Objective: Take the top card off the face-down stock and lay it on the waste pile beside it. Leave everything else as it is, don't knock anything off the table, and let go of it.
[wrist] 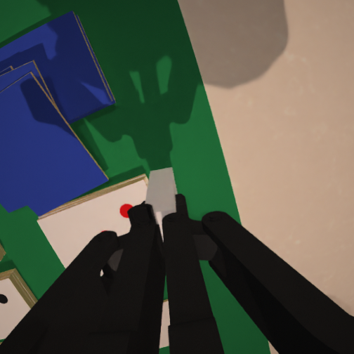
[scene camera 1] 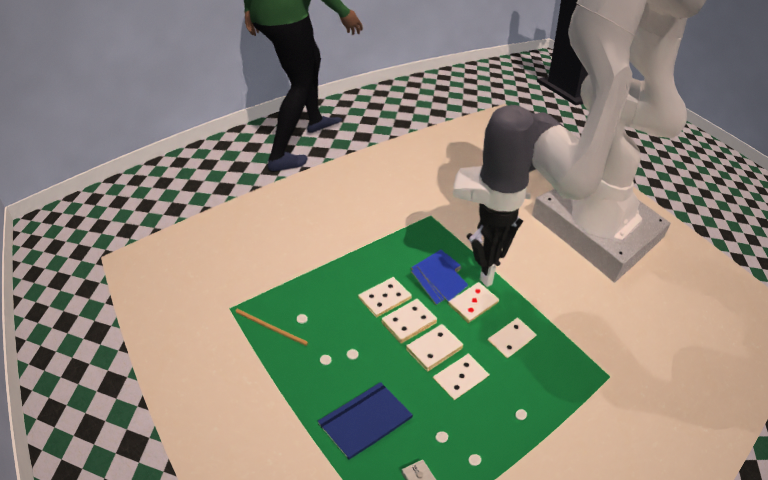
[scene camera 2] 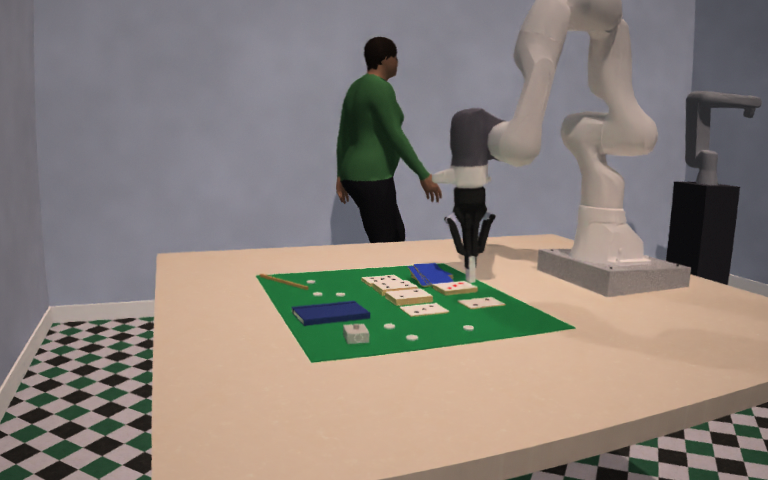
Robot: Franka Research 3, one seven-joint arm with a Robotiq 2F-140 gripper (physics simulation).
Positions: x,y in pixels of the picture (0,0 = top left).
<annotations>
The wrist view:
my gripper: 164,186
green mat: 162,118
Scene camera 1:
my gripper: 486,281
green mat: 550,377
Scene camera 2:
my gripper: 470,281
green mat: 322,342
</annotations>
